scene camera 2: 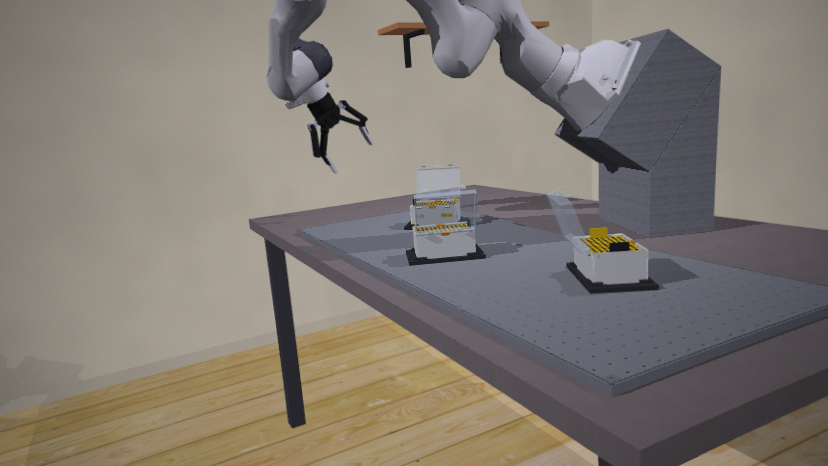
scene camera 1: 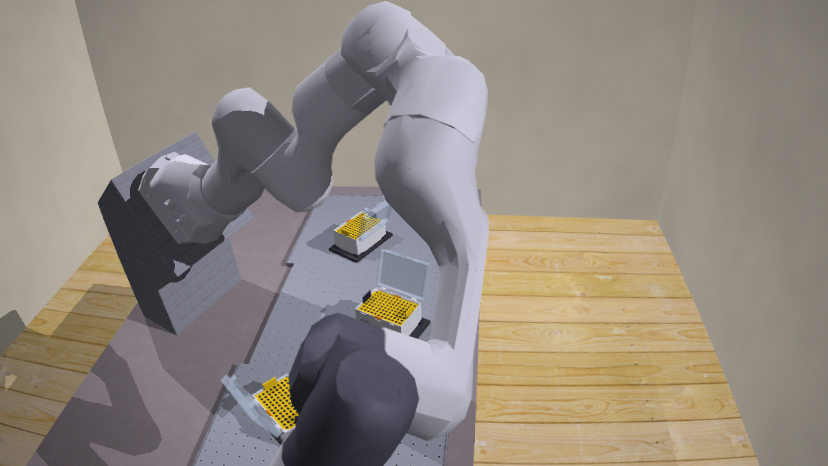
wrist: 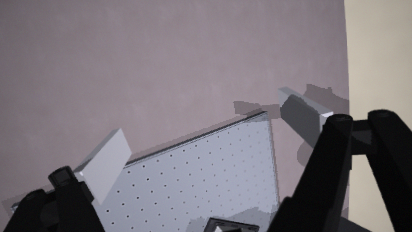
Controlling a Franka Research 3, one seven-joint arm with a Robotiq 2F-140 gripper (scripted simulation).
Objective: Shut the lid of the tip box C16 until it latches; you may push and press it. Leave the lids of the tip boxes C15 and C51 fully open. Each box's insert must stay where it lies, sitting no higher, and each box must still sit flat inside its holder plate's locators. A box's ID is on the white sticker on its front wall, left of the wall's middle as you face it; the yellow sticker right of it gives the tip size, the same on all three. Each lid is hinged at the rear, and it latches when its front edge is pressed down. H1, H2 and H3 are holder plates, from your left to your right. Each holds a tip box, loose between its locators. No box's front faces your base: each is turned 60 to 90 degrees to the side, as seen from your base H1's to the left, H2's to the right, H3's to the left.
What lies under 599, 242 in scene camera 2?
A yellow insert.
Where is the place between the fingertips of my gripper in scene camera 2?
353, 158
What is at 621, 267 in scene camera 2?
A tip box.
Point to a black holder plate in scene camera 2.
626, 287
